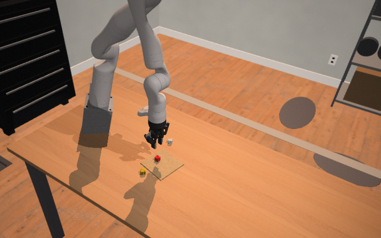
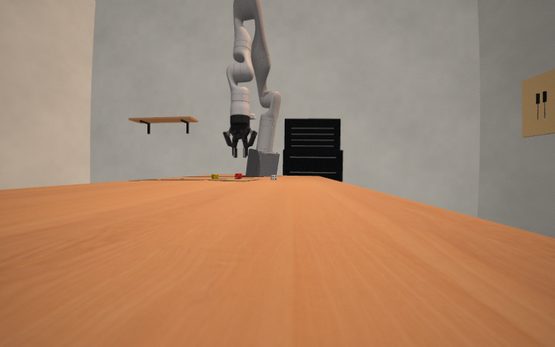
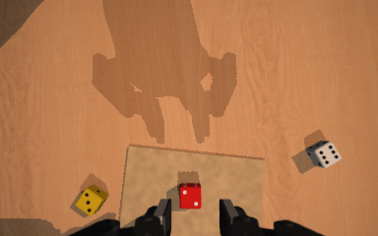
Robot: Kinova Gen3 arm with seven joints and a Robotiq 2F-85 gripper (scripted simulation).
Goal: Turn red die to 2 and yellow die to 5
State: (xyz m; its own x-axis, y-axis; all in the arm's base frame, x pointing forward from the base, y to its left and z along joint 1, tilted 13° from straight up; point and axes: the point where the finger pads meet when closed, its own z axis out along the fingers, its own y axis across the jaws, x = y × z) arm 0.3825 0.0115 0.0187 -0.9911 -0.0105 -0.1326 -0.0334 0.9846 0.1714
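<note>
Right now my hand is 100 mm to the left of the yellow die, 90 mm above it and 10 mm short of it. Also, from my hand: white die: 130 mm to the left, 90 mm below, 40 mm behind; then tan mat: 100 mm below, 40 mm ahead; then red die: 90 mm below, 10 mm ahead.
</note>
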